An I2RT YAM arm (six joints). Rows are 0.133 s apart.
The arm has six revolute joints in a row. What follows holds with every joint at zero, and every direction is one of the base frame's.
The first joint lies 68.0 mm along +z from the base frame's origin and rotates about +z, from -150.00 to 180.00 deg.
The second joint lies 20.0 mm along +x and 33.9 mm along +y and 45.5 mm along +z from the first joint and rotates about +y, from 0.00 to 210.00 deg.
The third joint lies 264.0 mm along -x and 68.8 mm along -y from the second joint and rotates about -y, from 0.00 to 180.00 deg.
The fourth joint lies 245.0 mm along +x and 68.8 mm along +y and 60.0 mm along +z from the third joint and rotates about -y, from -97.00 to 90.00 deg.
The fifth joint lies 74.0 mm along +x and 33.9 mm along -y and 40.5 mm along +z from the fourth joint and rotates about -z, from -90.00 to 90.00 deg.
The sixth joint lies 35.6 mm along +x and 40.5 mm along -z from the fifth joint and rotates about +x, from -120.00 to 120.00 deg.
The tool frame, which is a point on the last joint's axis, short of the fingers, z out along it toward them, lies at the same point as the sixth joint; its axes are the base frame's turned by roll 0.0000, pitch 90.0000 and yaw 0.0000 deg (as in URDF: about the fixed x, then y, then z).
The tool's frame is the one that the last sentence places.
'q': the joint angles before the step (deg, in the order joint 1, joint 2, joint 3, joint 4, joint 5, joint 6). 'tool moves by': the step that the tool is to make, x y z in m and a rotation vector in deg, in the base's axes. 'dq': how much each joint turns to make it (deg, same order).
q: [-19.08 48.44 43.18 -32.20 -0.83 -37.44]
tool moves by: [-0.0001 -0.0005 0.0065 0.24 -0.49 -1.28]
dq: [-0.01 0.14 1.40 -0.87 0.78 1.08]
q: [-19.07 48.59 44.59 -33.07 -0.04 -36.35]
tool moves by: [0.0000 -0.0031 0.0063 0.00 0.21 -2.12]
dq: [-0.69 0.62 1.71 -1.30 1.18 0.81]
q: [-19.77 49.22 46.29 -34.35 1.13 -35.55]
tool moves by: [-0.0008 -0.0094 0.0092 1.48 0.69 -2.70]
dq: [-3.00 1.53 3.03 -2.69 -0.93 0.71]
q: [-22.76 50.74 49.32 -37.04 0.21 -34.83]
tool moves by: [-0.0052 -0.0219 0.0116 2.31 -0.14 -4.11]
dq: [-7.44 2.14 3.73 -2.51 -3.93 -0.44]
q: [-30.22 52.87 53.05 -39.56 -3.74 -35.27]
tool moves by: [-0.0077 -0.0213 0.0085 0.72 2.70 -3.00]
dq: [-6.99 2.73 3.97 -4.18 -2.43 -3.30]
